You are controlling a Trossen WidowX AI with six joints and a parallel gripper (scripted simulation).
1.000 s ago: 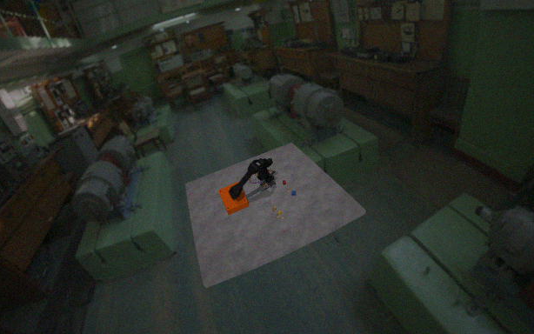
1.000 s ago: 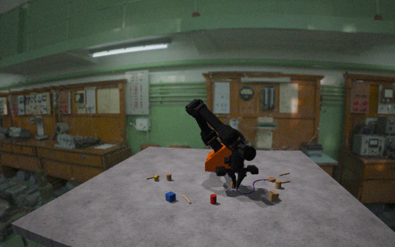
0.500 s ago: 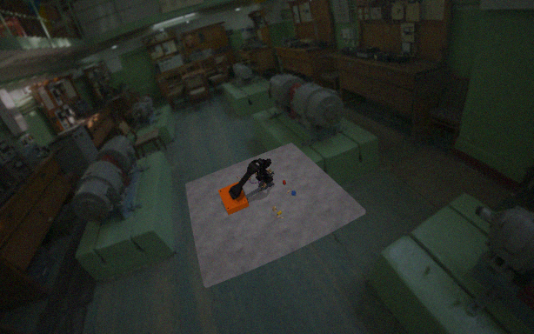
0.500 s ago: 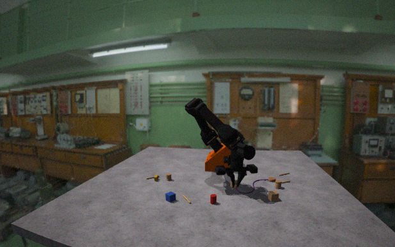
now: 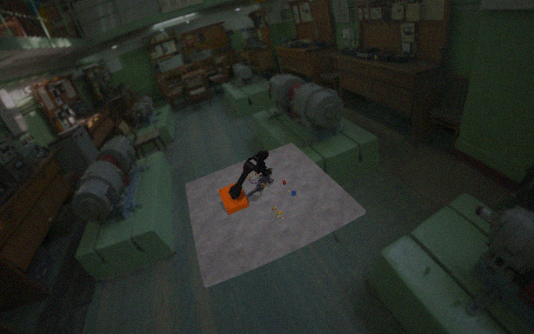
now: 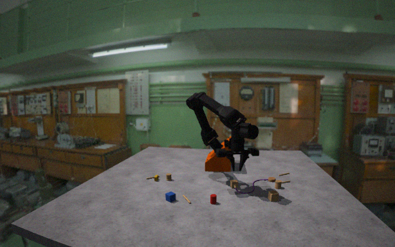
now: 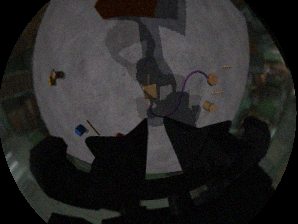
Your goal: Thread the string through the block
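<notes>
The thin wooden stick lies 80 mm below my gripper tip and 20 mm behind it. From my gripper tip the other things lie so: blue cube 280 mm to the right, 100 mm ahead, 80 mm below; red cylinder 120 mm ahead, 110 mm to the right, 80 mm below; round wooden button 200 mm to the left, 90 mm below, 90 mm behind.
</notes>
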